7 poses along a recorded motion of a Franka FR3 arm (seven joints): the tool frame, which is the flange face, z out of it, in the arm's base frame.
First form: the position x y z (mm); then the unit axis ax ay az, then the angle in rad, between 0 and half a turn.
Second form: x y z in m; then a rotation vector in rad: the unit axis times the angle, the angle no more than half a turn. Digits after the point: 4 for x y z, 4 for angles.
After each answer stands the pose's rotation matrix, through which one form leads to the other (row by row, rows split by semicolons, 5 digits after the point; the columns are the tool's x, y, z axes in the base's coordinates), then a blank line. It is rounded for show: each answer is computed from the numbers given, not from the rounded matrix.
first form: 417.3 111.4 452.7 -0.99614 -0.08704 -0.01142 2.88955
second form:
0.4173 0.1114 0.4527 -2.8784 -0.2515 -0.0330
0.98483 0.17352 0.00069; 0.16782 -0.95349 0.25038; 0.04410 -0.24646 -0.96815

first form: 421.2 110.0 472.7 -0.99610 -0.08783 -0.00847 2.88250
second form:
0.4212 0.1100 0.4727 -2.8713 -0.2532 -0.0244
0.98469 0.17422 -0.00591; 0.16988 -0.95145 0.25667; 0.03909 -0.25374 -0.96648

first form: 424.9 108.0 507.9 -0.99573 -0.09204 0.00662 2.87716
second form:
0.4249 0.1080 0.5079 -2.8649 -0.2648 0.0190
0.98327 0.17838 -0.03701; 0.18184 -0.94859 0.25905; 0.01110 -0.26144 -0.96515

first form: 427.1 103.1 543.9 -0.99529 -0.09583 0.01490 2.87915
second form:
0.4271 0.1031 0.5439 -2.8656 -0.2759 0.0429
0.98151 0.18362 -0.05401; 0.19136 -0.94771 0.25541; -0.00429 -0.26102 -0.96532

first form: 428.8 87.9 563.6 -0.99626 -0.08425 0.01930 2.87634
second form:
0.4288 0.0879 0.5636 -2.8656 -0.2423 0.0555
0.98532 0.15987 -0.05987; 0.16999 -0.95108 0.25798; -0.01570 -0.26437 -0.96429

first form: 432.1 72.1 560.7 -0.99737 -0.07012 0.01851 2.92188
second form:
0.4321 0.0721 0.5607 -2.9142 -0.2049 0.0541
0.98961 0.13415 -0.05176; 0.14222 -0.96624 0.21481; -0.02120 -0.21994 -0.97528

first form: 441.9 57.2 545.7 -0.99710 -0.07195 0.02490 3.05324
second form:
0.4419 0.0572 0.5457 -3.0444 -0.2197 0.0760
0.98843 0.14100 -0.05591; 0.14540 -0.98577 0.08441; -0.04321 -0.09156 -0.99486

